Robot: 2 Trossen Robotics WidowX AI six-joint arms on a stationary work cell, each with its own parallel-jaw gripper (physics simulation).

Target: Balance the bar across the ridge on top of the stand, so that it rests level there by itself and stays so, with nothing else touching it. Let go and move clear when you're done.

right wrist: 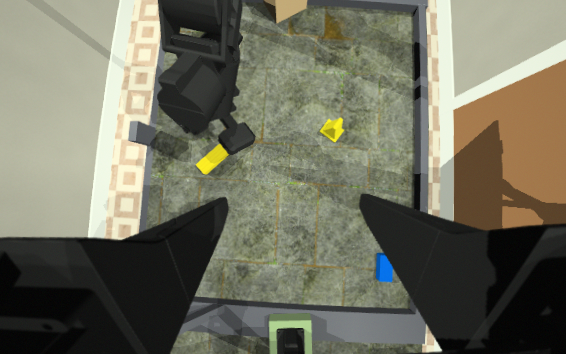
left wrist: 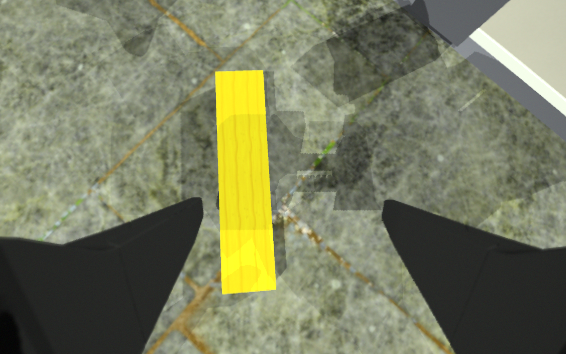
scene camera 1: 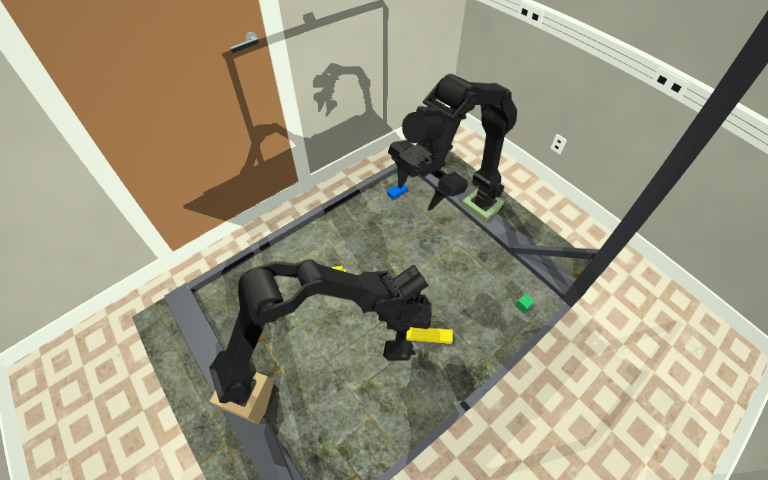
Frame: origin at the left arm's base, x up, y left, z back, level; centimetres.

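Seen in the pictures: left gripper, fingertip midpoint: (right wrist: 215, 132) (left wrist: 293, 207) (scene camera 1: 416, 337); right gripper, fingertip midpoint: (right wrist: 293, 201) (scene camera 1: 414, 198); left arm's base, link origin: (scene camera 1: 238, 388); right arm's base, link origin: (right wrist: 290, 341) (scene camera 1: 483, 201).
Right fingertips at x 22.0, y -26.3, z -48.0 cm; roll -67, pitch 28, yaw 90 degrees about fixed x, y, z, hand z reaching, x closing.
Observation:
Pixels of each thing's middle, then the offset from my right fingertips to it.
- yellow bar, body centre: (left wrist: 245, 176) (scene camera 1: 424, 334) (right wrist: 221, 151) dx -31.9, dy -9.9, dz +17.4 cm
- blue block, body centre: (right wrist: 384, 267) (scene camera 1: 397, 190) dx -31.9, dy +12.1, dz -30.1 cm
- green cube, body centre: (scene camera 1: 524, 303) dx -31.0, dy -34.8, dz +0.4 cm
The yellow bar (scene camera 1: 430, 335) (left wrist: 245, 180) (right wrist: 212, 159) lies flat on the stone-patterned surface. The small yellow stand (scene camera 1: 338, 268) (right wrist: 332, 129) stands apart from it; in scene camera 1 the left arm hides most of it, and in the right wrist view its peaked shape shows. My left gripper (scene camera 1: 405, 335) (left wrist: 293, 207) is open and empty, pointing down above the bar. In the left wrist view the bar runs lengthwise between the fingers' sides, closer to the picture's left finger. My right gripper (scene camera 1: 416, 198) (right wrist: 293, 201) is open and empty, high up, far from bar and stand.
A blue block (scene camera 1: 397, 191) (right wrist: 384, 267) lies near the right gripper in scene camera 1. A green cube (scene camera 1: 525, 303) lies at the right of that picture. A dark upright post (scene camera 1: 673, 164) rises at the frame's edge. The left arm reaches across between its base and the bar.

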